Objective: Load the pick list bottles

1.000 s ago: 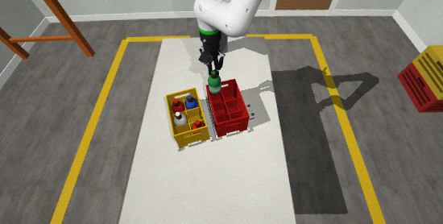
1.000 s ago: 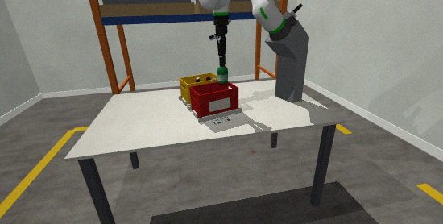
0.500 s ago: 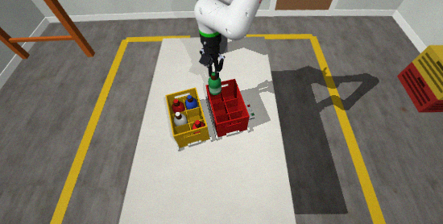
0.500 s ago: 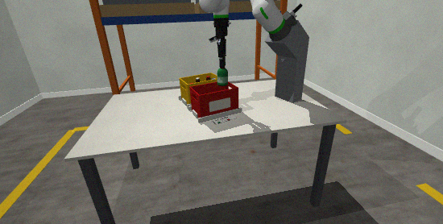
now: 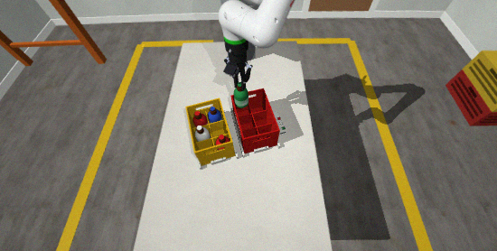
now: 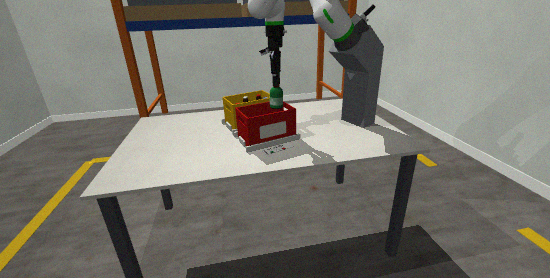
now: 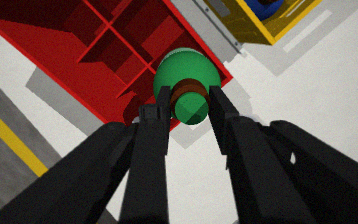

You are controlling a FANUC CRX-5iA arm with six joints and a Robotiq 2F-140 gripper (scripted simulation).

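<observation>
The green-label bottle is 80 mm below my hand. The rest, counted from my hand: red crate: 230 mm below, 90 mm to the left, 60 mm ahead; blue-labelled bottle: 220 mm below, 130 mm to the right, 90 mm ahead; yellow crate: 230 mm below, 180 mm ahead, 120 mm to the right.
</observation>
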